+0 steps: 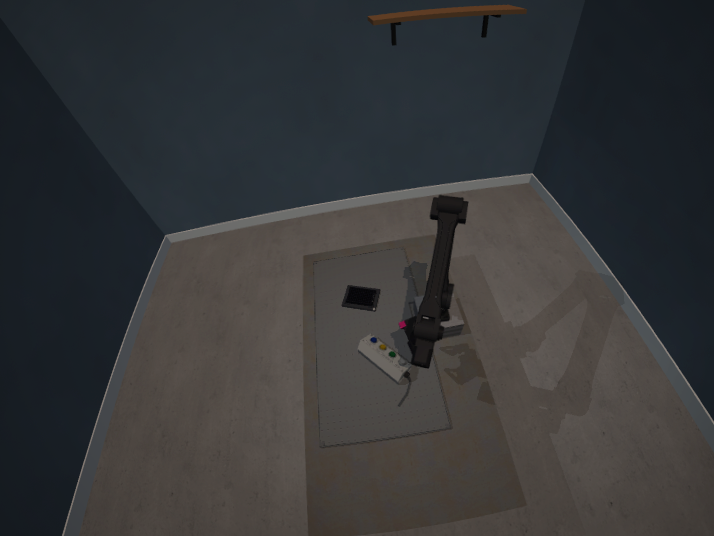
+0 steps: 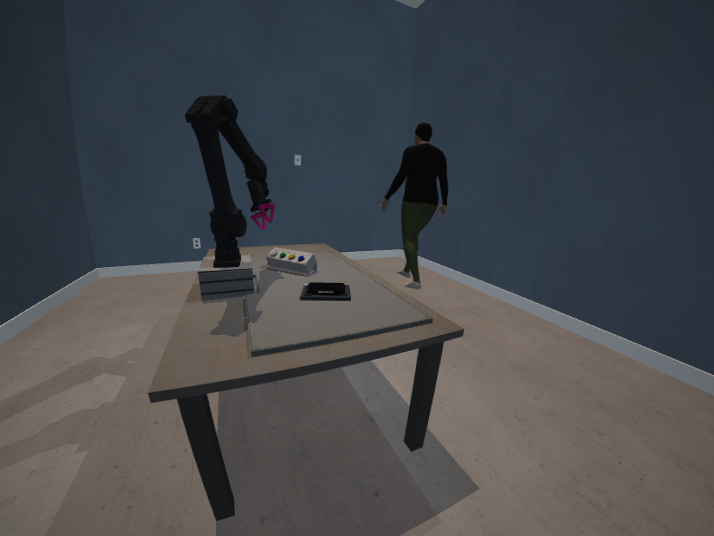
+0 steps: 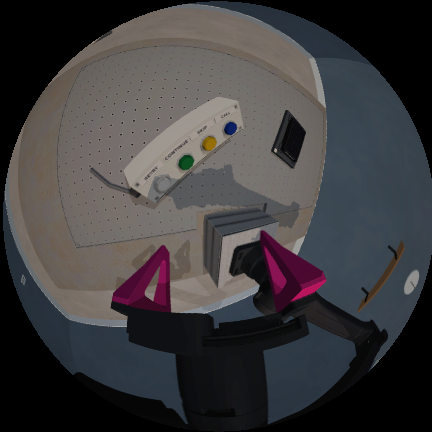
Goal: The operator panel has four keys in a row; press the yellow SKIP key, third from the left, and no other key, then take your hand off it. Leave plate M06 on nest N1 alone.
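Frame: origin at the arm's base, x right, y back, z down, level; centimetres.
Seen in the pictures: gripper, fingertip midpoint: (image 1: pixel 408 340) (image 2: pixel 267 226) (image 3: pixel 211 242); arm's base, origin of the base link: (image 2: pixel 228 262) (image 3: pixel 250 254).
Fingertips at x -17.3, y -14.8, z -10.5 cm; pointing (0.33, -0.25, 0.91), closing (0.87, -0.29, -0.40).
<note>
Pixels of each thing's top centre, then the offset from my fingertips to it. "spot": a spot on its surface instead.
- white operator panel, middle of its top: (image 3: pixel 192 141) (image 1: pixel 383 353) (image 2: pixel 290 250) dx +0.5, dy -9.7, dz +11.0 cm
- clear-white key, middle of its top: (image 3: pixel 162 184) (image 1: pixel 401 361) dx -3.3, dy -2.8, dz +11.9 cm
- green key, middle of its top: (image 3: pixel 186 162) (image 1: pixel 392 353) (image 2: pixel 282 253) dx +0.3, dy -6.3, dz +11.9 cm
- yellow SKIP key, middle of its top: (image 3: pixel 210 142) (image 1: pixel 382 346) (image 2: pixel 291 254) dx +3.8, dy -9.9, dz +11.9 cm
- blue key, middle of its top: (image 3: pixel 232 127) (image 1: pixel 373 339) (image 2: pixel 301 256) dx +7.3, dy -13.4, dz +11.9 cm
- dark cable, surface spot: (image 3: pixel 111 185) spot: dx -13.7, dy -1.8, dz +18.7 cm
The white operator panel (image 1: pixel 378 361) (image 2: pixel 291 265) (image 3: pixel 172 134) lies on the grey perforated board. Its labels read RETRY, CONTINUE, SKIP, CALL, over a clear-white key (image 1: pixel 402 362) (image 3: pixel 162 184), a green key (image 1: pixel 392 354) (image 2: pixel 282 255) (image 3: pixel 186 162), the yellow SKIP key (image 1: pixel 382 347) (image 2: pixel 291 256) (image 3: pixel 209 143) and a blue key (image 1: pixel 373 340) (image 2: pixel 301 258) (image 3: pixel 230 128). My gripper (image 2: pixel 267 222) (image 3: pixel 211 242) is open and empty, raised above the table on the arm-base side of the panel, touching no key. A black plate in its nest (image 1: pixel 361 296) (image 2: pixel 325 290) (image 3: pixel 293 140) lies apart from the panel; no M06 marking is readable.
The arm stands on a grey layered block (image 2: pixel 226 280) (image 3: pixel 212 250) at the board's edge. A dark cable (image 1: pixel 408 393) (image 3: pixel 111 185) leaves the panel's RETRY end. A person (image 2: pixel 424 173) is beyond the table. A wooden wall shelf (image 1: pixel 446 15) (image 3: pixel 385 281) is away from the table.
</note>
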